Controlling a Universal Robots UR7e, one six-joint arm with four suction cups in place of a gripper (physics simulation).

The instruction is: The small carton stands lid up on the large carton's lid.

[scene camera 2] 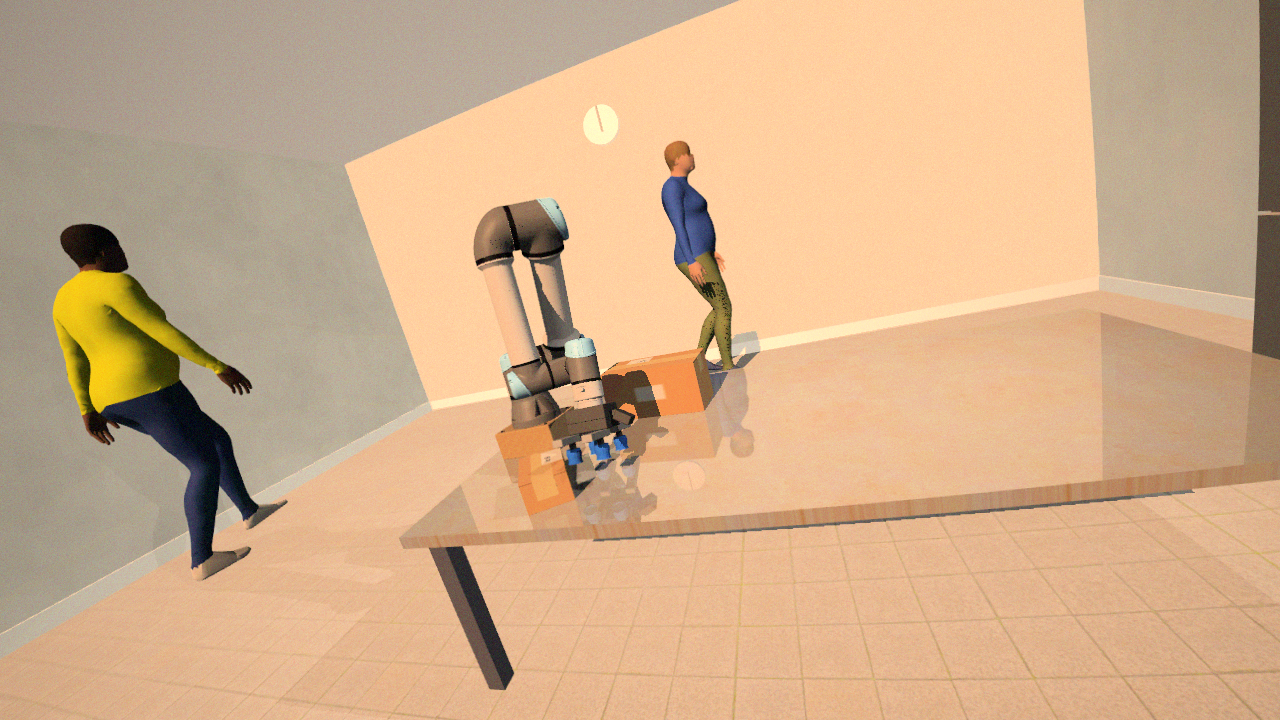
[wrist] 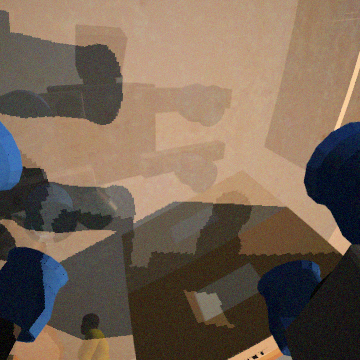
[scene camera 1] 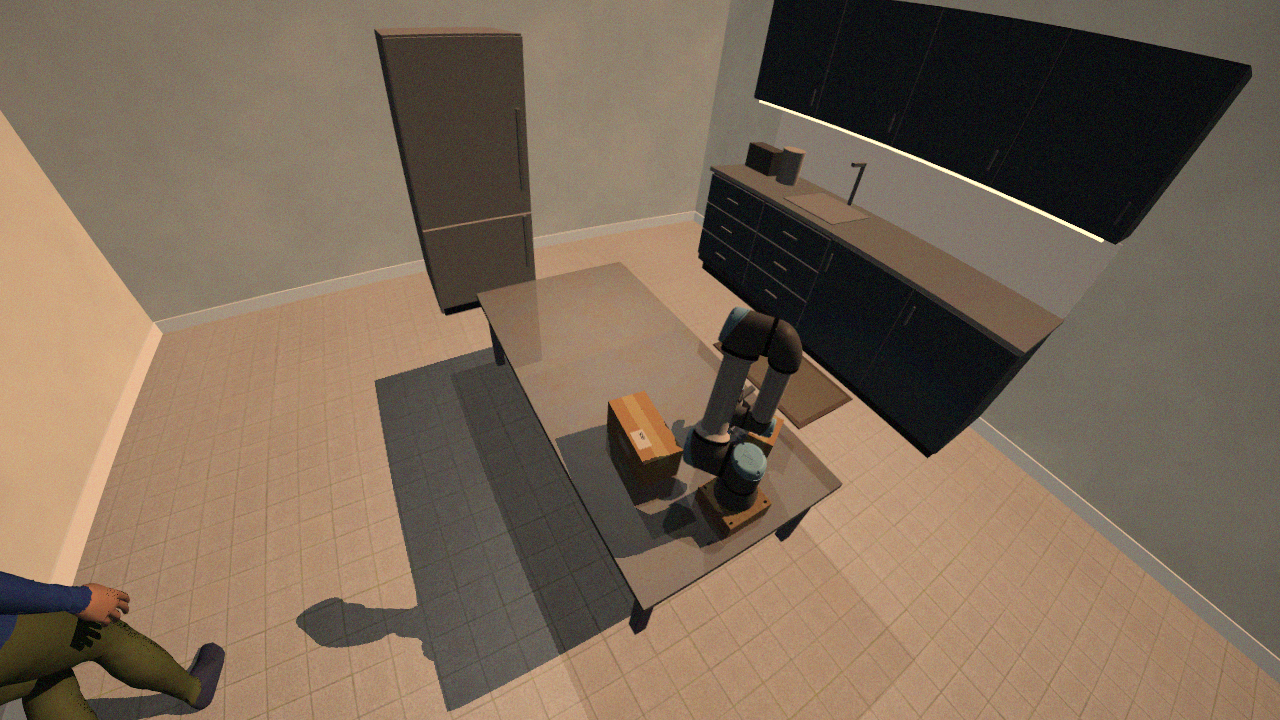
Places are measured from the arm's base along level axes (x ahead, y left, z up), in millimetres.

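Pixels of known places: hand, its tool point: (scene camera 2: pixel 600 455) (wrist: pixel 160 232); arm's base, origin of its link: (scene camera 2: pixel 537 419) (scene camera 1: pixel 734 491).
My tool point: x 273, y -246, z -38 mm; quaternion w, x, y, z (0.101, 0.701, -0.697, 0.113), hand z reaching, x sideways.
Ahead of a thing's pixels: the offset from my tool point to its top centre. Level surfaces: height alone.
The large carton @(88 mm ahead, 394 mm left, 112 mm up) (scene camera 1: pixel 633 447) (scene camera 2: pixel 687 380) (wrist: pixel 165 315) stands on the table with its taped, labelled lid up. Its lid is bare. The small carton @(119 mm back, 73 mm right, 34 mm up) (scene camera 2: pixel 547 499) stands on the table beside the arm's base in scene camera 2; whether its lid faces up I cannot tell. In scene camera 1 a strip of the small carton (scene camera 1: pixel 770 440) shows behind the arm. My gripper (scene camera 2: pixel 597 450) (wrist: pixel 165 230) is open: its blue cups point down above the table, right of the small carton in scene camera 2, with no carton on them. The arm mostly hides it in scene camera 1.
The arm's base stands on a wooden block (scene camera 1: pixel 729 517) near one end of the table @(42 mm down) (scene camera 1: pixel 599 340) (scene camera 2: pixel 939 402). One person in blue (scene camera 1: pixel 53 626) (scene camera 2: pixel 687 223) and one in yellow (scene camera 2: pixel 134 340) stand off the table. A kitchen counter (scene camera 1: pixel 930 268) runs along the wall.
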